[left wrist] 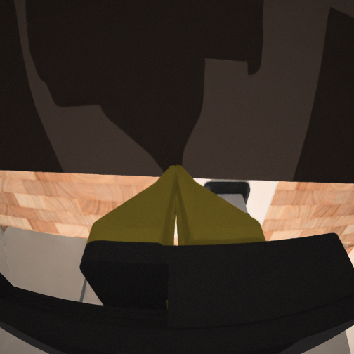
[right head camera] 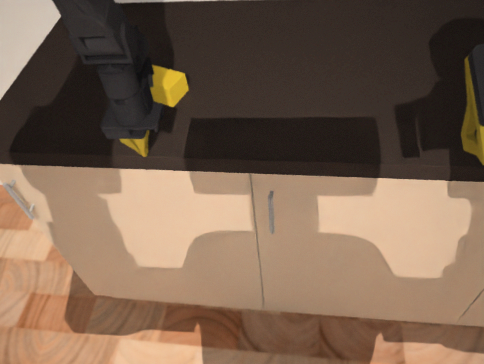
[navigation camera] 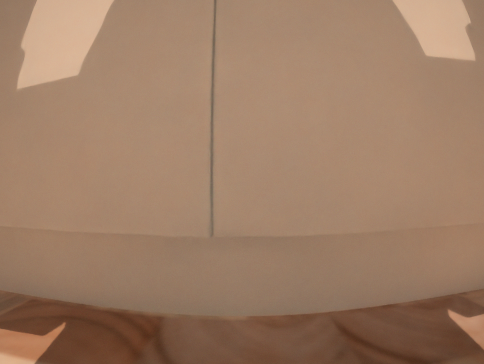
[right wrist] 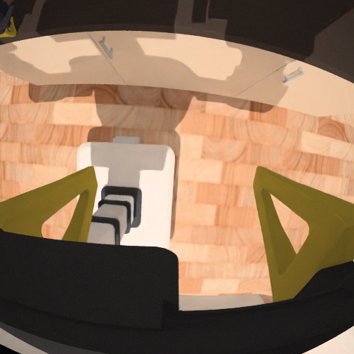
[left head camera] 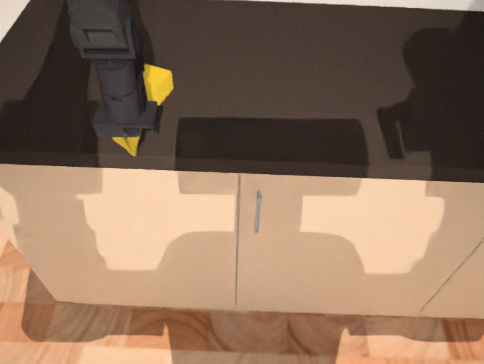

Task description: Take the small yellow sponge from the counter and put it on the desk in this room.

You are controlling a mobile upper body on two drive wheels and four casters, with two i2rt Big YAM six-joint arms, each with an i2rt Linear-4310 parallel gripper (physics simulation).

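Frame: origin at the left arm's base, x ahead, y left, z up, level; metres.
Where they show: left gripper, between the fingertips: (right head camera: 145,154) (left head camera: 134,153).
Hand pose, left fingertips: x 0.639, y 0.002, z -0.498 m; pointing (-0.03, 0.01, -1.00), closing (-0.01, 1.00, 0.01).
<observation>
After its pixels a point has its place.
The small yellow sponge (left head camera: 159,84) @(x 0.793, y -0.031, z -0.456 m) (right head camera: 171,87) @(x 0.790, y -0.030, z -0.456 m) lies on the dark counter (left head camera: 280,65) @(x 0.925, y -0.291, z -0.500 m) (right head camera: 300,65) @(x 0.918, y -0.298, z -0.500 m), partly hidden behind the left arm in both head views. My left gripper (left head camera: 134,154) @(x 0.639, y 0.002, z -0.498 m) (right head camera: 145,154) @(x 0.639, y 0.002, z -0.498 m) (left wrist: 175,174) is shut with its yellow fingertips together and nothing between them. It is over the counter's front part, nearer the front edge than the sponge and apart from it. My right gripper (right wrist: 174,174) is open and empty; part of it shows at the right edge of the right head view. The sponge does not show in the left wrist view. The desk does not show.
Beige cabinet doors (left head camera: 165,215) @(x 0.656, y -0.027, z -0.726 m) (right head camera: 210,210) @(x 0.653, y -0.095, z -0.703 m) (navigation camera: 325,125) @(x 0.643, y -0.356, z -1.103 m) with metal handles (left head camera: 258,211) @(x 0.616, y -0.238, z -0.650 m) (right head camera: 271,212) @(x 0.616, y -0.238, z -0.653 m) stand below the counter. The wood-block floor (left head camera: 200,330) @(x 0.631, y -0.073, z -1.410 m) (right wrist: 215,200) lies in front. The robot's white base (right wrist: 155,200) shows in the right wrist view, close to the cabinet.
</observation>
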